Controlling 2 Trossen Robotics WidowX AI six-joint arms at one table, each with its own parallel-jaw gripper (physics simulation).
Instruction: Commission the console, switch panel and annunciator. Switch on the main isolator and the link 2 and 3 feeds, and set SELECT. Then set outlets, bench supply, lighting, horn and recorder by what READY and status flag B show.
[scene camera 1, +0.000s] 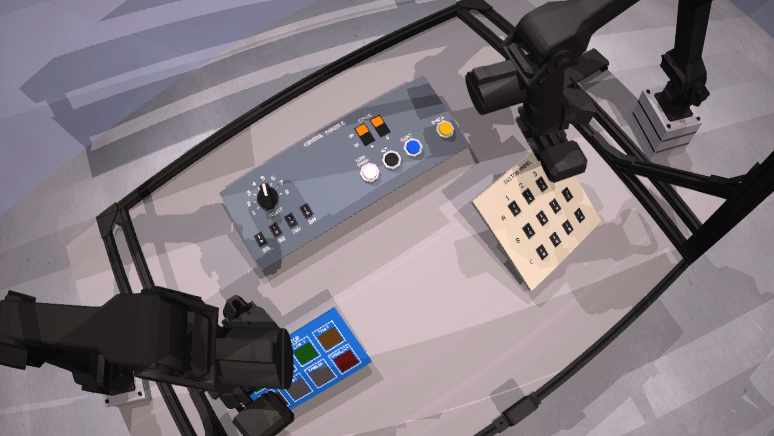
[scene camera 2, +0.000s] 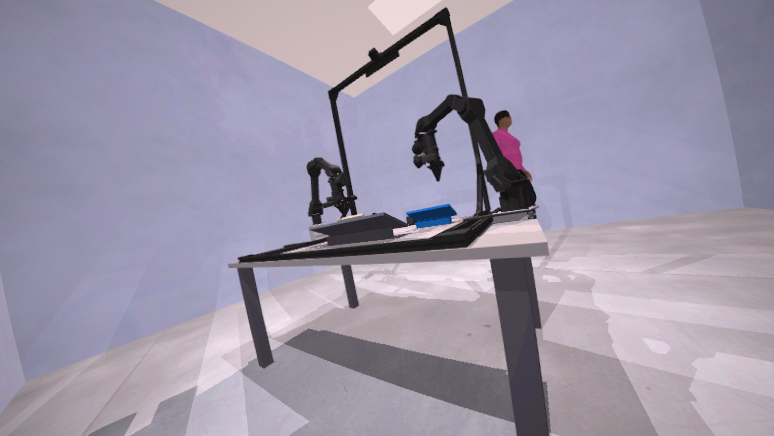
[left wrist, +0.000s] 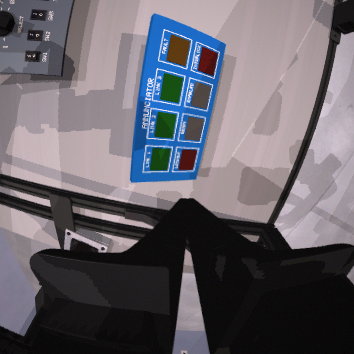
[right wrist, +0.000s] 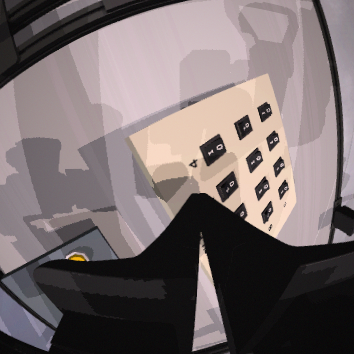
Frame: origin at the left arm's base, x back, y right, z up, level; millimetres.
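Seen in the pictures: left gripper, fingertip midpoint: (scene camera 2: 438, 181) (left wrist: 185, 204); right gripper, fingertip midpoint: (scene camera 1: 539, 158) (scene camera 2: 344, 216) (right wrist: 197, 199); left arm's base at its link origin: (scene camera 1: 119, 376) (scene camera 2: 515, 209); right arm's base at its link origin: (scene camera 1: 673, 105) (scene camera 2: 317, 224).
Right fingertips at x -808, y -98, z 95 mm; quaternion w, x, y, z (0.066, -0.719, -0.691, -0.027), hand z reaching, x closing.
Note:
Pixels of each thing's middle, then the offset from my right fingertips to it. "spot": a spot on its surface instead.
- grey control console at a spot on its surface: (scene camera 1: 324, 184) spot: dx +327, dy -109, dz -61 mm
- Status flags A at a spot on its surface: (scene camera 1: 361, 130) spot: dx +241, dy -174, dz -41 mm
- B at a spot on its surface: (scene camera 1: 377, 121) spot: dx +211, dy -182, dz -41 mm
- cream switch panel at the middle of its body: (right wrist: 226, 181) (scene camera 1: 532, 213) dx +25, dy +51, dz -78 mm
- blue annunciator at the middle of its body: (left wrist: 169, 106) (scene camera 1: 299, 364) (scene camera 2: 431, 218) dx +452, dy +157, dz -89 mm
- white button at the middle of its body: (scene camera 1: 369, 172) dx +251, dy -105, dz -63 mm
The grey control console (scene camera 1: 324, 184) (scene camera 2: 360, 224) has its SELECT knob (scene camera 1: 267, 196) (left wrist: 6, 23) pointing near 5. Status flags A (scene camera 1: 361, 130) and B (scene camera 1: 377, 121) show orange upper halves. The cream switch panel (scene camera 1: 506, 232) (right wrist: 170, 145) carries several black rockers; their settings are hard to read. The blue annunciator (scene camera 1: 333, 315) (scene camera 2: 431, 212) (left wrist: 155, 40) shows green LINK tiles, amber FAULT, dark red INTERLOCK and LOCKOUT, grey READY and ENABLED. My left gripper (scene camera 2: 438, 178) (left wrist: 185, 204) is shut and empty, high above the annunciator's side. My right gripper (scene camera 2: 344, 212) (right wrist: 197, 199) is shut and empty above the switch panel.
The console also bears a white button (scene camera 1: 369, 172), a black one (scene camera 1: 391, 159), a blue one (scene camera 1: 412, 146) and a yellow one (scene camera 1: 445, 128), with SW rockers (scene camera 1: 275, 229) near the knob. A black frame (scene camera 2: 459, 64) rises over the table (scene camera 2: 519, 250). A person in pink (scene camera 2: 508, 147) stands behind.

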